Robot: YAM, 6 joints.
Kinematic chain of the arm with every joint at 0, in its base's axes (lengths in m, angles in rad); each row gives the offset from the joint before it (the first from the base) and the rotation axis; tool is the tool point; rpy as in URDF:
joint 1: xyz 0 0 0.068 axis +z
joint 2: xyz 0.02 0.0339 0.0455 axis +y
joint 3: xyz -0.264 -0.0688 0 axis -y
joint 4: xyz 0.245 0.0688 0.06 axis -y
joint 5: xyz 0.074 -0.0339 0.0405 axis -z
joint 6: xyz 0.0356 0 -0.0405 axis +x
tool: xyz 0 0 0 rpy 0 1.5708 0
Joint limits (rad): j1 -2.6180..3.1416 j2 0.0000..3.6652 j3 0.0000..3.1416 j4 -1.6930..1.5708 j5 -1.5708..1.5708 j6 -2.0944..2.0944
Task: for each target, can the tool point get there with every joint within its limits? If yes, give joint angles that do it. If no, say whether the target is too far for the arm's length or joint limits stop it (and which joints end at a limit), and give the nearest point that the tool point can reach.
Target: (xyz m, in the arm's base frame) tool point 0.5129 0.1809 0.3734
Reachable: yes | joints 0.3104 2.7785 2.8009 1.2294 -0.4537 1.0752
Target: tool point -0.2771 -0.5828 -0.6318
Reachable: no: too far | nearest point -0.1911 -0.4020 -0.3223 | short by 0.369 m
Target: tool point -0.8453 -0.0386 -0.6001
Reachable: no: too far | nearest point -0.5077 -0.0027 -0.2710 | short by 0.473 m
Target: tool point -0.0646 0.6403 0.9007
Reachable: no: too far | nearest point -0.0410 0.4065 0.6041 | short by 0.378 m
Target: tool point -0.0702 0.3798 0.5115
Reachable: yes | joints 1.6670 1.7924 2.0327 0.0401 -1.2146 0.2780
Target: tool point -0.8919 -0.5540 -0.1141
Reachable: no: too far | nearest point -0.5361 -0.3330 -0.0215 | short by 0.429 m
